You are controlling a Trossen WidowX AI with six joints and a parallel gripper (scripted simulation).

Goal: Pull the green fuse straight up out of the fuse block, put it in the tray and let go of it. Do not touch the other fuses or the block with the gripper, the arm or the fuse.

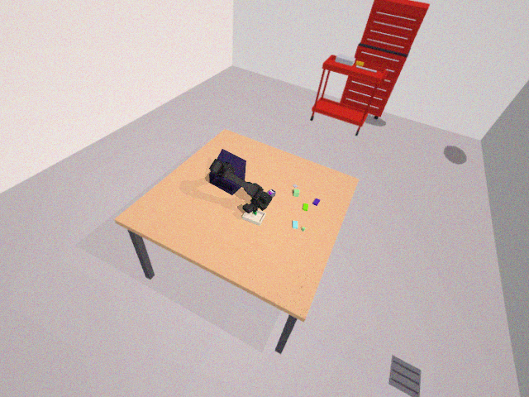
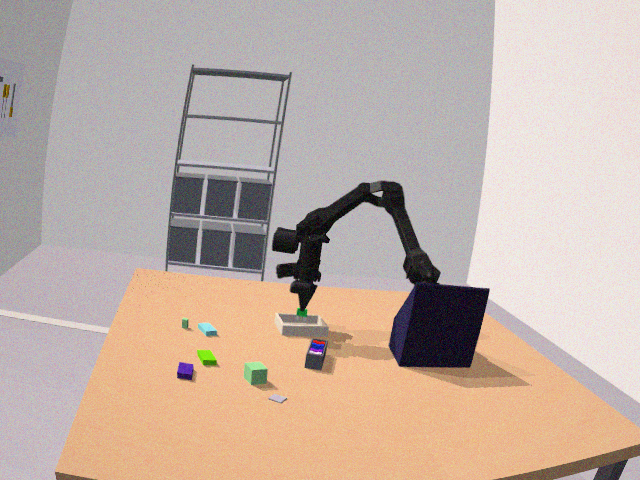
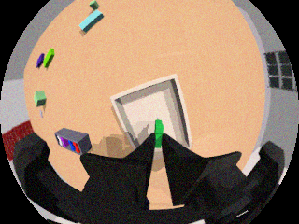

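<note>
The green fuse is 1 cm below my gripper tip. Also, from my gripper tip: green cube: 10 cm ahead, 39 cm to the left, 4 cm below; white tray: 6 cm below; small grey plate: 4 cm ahead, 47 cm to the left, 6 cm below.
</note>
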